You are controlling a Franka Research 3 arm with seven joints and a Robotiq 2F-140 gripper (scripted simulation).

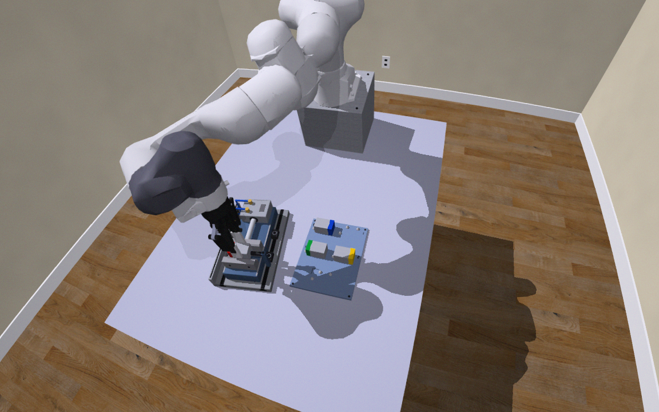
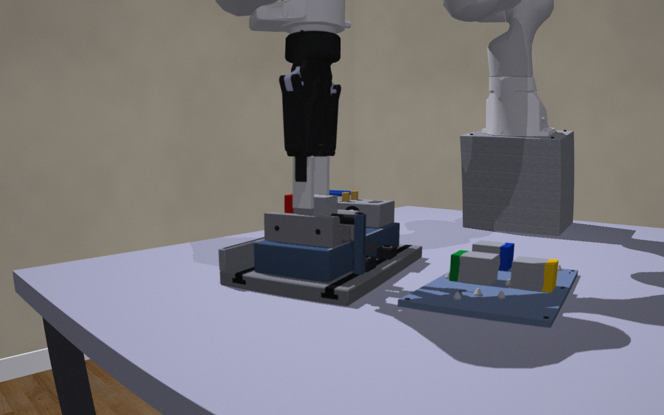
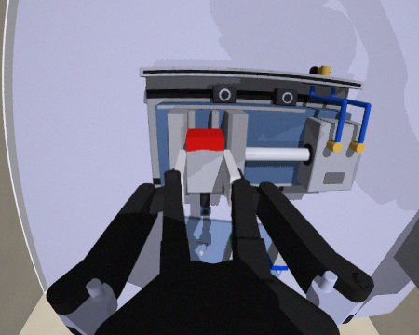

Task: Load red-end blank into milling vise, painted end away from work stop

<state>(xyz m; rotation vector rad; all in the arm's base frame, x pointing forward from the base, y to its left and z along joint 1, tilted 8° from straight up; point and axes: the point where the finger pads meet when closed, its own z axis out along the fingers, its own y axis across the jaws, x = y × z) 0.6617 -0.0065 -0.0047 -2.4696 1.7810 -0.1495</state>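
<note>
Now: the red-ended blank 40 mm below my hand. From my hand the other things lie so: hosed end block 160 mm behind, 50 mm to the right, 60 mm below; then fixed jaw 30 mm ahead, 10 mm to the left, 60 mm below; then blue work stop rod 20 mm behind, 70 mm to the left, 80 mm below.
</note>
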